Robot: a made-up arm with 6 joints.
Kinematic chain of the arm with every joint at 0, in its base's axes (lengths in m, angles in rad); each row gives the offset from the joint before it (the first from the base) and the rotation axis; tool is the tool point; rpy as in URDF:
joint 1: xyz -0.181 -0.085 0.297 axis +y
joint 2: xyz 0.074 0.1 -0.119 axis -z
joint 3: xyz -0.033 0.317 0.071 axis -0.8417 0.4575 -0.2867
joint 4: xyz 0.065 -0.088 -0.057 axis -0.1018 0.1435 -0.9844
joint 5: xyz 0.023 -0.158 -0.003 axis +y
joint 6: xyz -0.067 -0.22 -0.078 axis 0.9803 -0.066 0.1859
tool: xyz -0.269 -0.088 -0.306 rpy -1.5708 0 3.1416
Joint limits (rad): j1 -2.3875..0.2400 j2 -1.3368..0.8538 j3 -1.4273..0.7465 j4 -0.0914..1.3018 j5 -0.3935..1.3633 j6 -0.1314..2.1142
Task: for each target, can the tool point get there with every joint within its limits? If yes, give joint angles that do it. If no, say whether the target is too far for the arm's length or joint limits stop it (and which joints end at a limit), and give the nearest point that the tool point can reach.
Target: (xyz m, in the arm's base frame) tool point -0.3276 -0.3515 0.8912
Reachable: no: joint limits stop it (at a limit: joint 1, joint 2, joint 3, joint 5, joint 6) | nearest point -0.3258 -0.3307 0.8451 | short by 0.051 m
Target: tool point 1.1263 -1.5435 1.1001
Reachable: no: too far | nearest point 0.3516 -0.4443 0.5339 | short by 1.459 m
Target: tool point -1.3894 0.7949 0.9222
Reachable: no: too far | nearest point -0.7800 0.4216 0.6008 | short by 0.784 m
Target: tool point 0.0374 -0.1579 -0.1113
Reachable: yes | joints -1.3631 -0.9618 0.2634 0.6166 0.0832 1.2911
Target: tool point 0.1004 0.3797 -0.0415
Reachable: yes | joints -2.0325 -0.3663 -0.3869 1.0992 0.6330 1.1832
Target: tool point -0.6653 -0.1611 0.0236
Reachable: yes | joints -0.1655 -0.7387 -0.3053 0.7476 0.7573 0.4084
